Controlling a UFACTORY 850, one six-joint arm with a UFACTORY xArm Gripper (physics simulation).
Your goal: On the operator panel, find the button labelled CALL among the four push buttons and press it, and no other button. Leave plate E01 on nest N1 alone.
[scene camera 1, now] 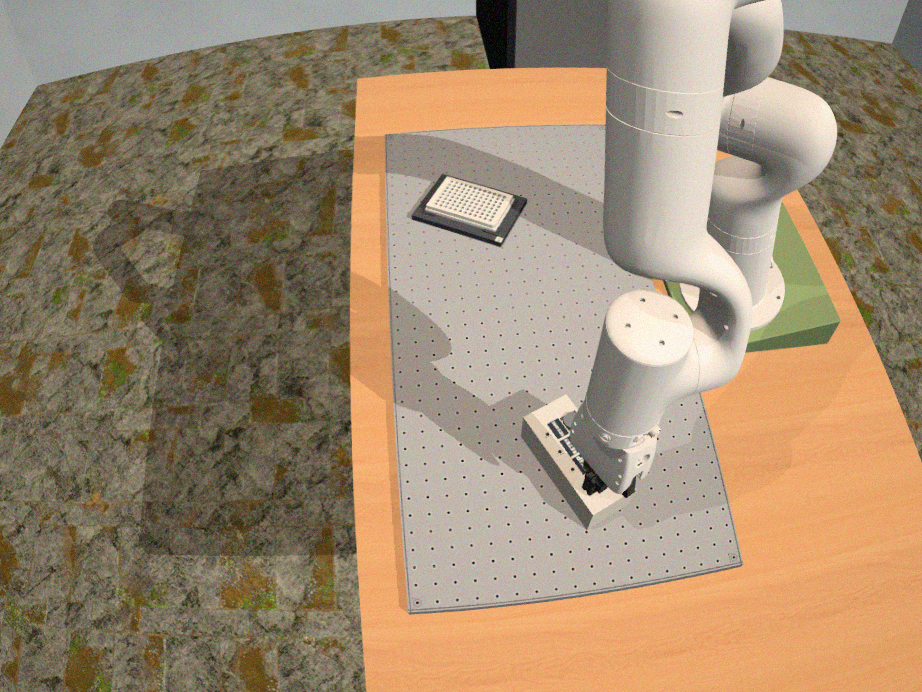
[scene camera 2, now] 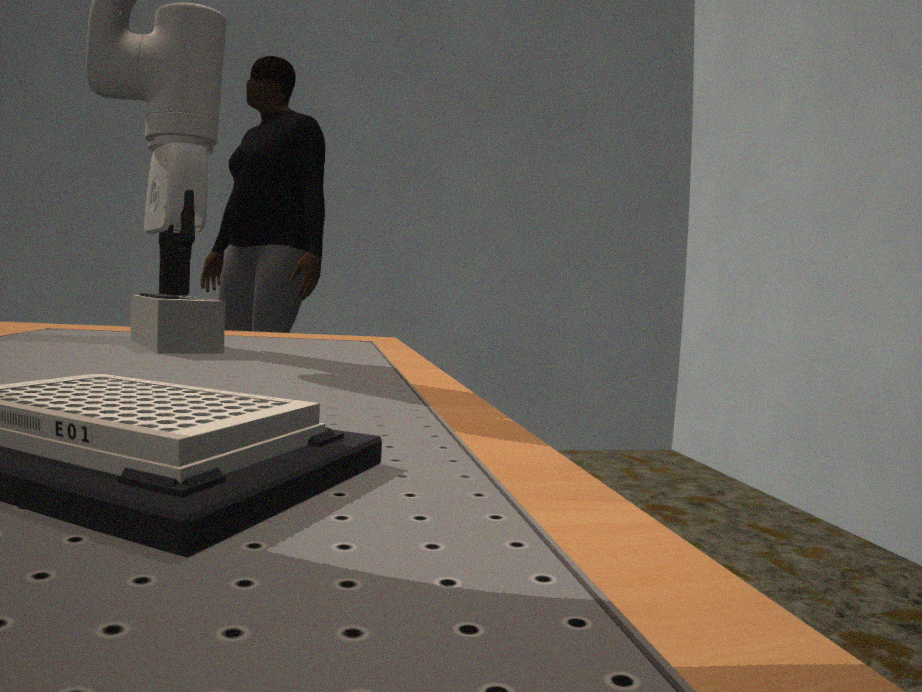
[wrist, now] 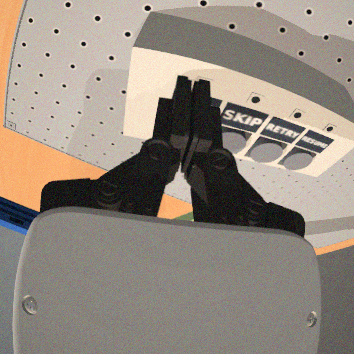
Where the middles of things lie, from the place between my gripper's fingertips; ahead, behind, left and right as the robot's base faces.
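Plate E01 point(scene camera 2: 104, 422) is 560 mm to the right of my hand, 40 mm below it and 10 mm behind it. The dark nest point(scene camera 2: 93, 499) is 560 mm to the right of my hand as well, 10 mm behind it and 50 mm below it. As for the operator panel point(scene camera 1: 543, 431), my gripper is 30 mm above it and 50 mm to the left of it.
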